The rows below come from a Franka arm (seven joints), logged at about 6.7 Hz.
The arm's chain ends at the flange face. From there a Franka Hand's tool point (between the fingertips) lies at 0.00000 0.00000 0.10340 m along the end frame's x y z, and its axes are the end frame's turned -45 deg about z.
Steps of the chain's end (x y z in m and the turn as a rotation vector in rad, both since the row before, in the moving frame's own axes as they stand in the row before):
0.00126, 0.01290, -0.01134, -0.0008, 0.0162, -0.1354
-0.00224, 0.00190, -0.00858, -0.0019, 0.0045, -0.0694
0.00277, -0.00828, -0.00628, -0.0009, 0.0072, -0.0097
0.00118, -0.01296, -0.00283, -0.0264, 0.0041, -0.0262
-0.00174, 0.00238, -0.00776, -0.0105, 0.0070, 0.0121
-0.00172, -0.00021, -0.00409, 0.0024, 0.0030, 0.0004
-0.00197, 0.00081, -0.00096, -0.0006, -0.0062, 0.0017
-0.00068, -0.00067, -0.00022, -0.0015, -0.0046, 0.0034
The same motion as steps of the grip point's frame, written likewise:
-0.00702, 0.01118, -0.01135, -0.0120, 0.0109, -0.1354
-0.00272, 0.00022, -0.00858, -0.0045, 0.0018, -0.0694
0.00828, -0.00331, -0.00628, -0.0057, 0.0045, -0.0097
0.00840, -0.00608, -0.00287, -0.0216, -0.0158, -0.0262
-0.00318, 0.00173, -0.00777, -0.0124, -0.0025, 0.0121
-0.00067, -0.00132, -0.00409, -0.0004, 0.0038, 0.0004
-0.00246, -0.00123, -0.00096, 0.0040, -0.0048, 0.0017
-0.00045, -0.00118, -0.00022, 0.0022, -0.0043, 0.0034

